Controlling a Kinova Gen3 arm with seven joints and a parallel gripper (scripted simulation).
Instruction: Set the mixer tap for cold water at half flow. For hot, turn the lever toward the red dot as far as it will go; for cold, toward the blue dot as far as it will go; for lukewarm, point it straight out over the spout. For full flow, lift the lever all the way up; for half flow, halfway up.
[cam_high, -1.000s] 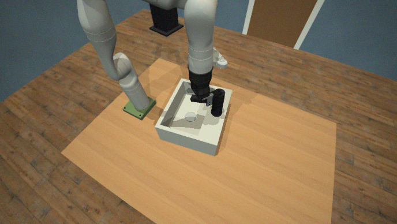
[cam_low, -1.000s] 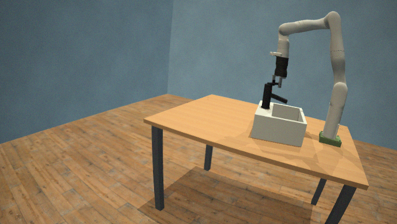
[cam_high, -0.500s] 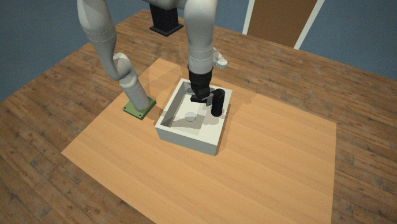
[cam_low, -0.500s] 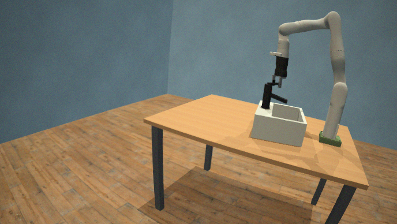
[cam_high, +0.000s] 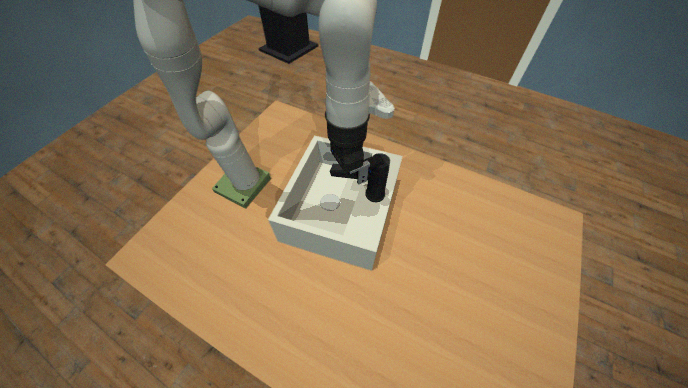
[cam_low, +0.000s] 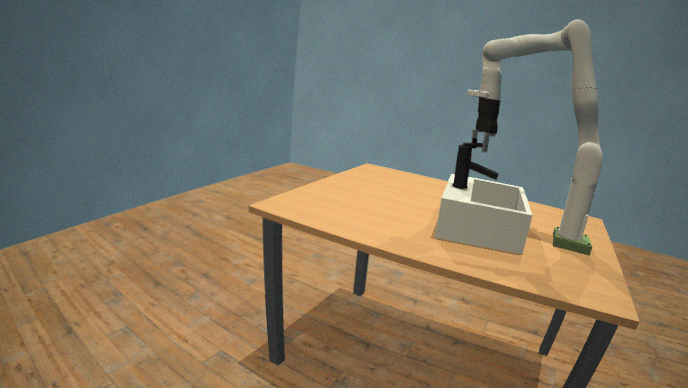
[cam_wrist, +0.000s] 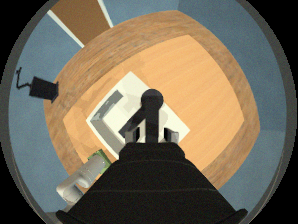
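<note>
The lever lies 20 mm to the left of my hand and 10 mm ahead of it. The rest, counted from my hand: black mixer tap (50 mm below, 40 mm to the left, 10 mm ahead); then white basin (240 mm below, 80 mm behind, 20 mm to the left).
</note>
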